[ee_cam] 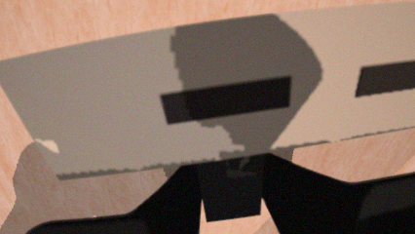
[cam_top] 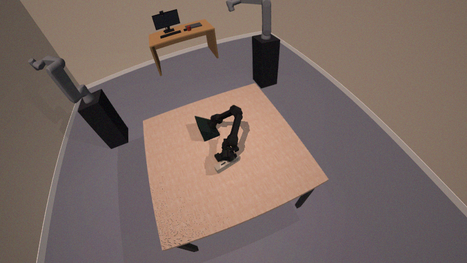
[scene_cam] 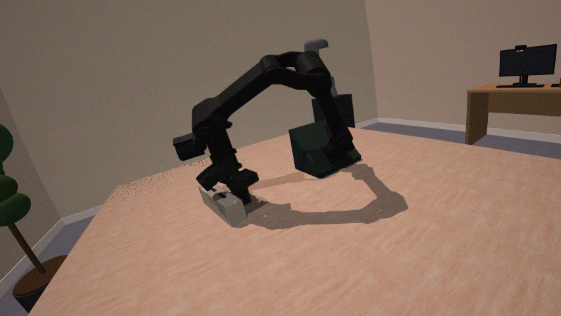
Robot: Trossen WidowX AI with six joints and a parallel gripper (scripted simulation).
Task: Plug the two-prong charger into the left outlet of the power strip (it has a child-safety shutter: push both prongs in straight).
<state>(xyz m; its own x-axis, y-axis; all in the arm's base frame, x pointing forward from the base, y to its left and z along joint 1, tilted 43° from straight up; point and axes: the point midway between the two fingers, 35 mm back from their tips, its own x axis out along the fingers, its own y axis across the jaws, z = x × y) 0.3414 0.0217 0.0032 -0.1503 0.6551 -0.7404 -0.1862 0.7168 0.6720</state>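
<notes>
Right now my gripper tip is 2 cm short of the black two-prong charger and 1 cm below it.
</notes>
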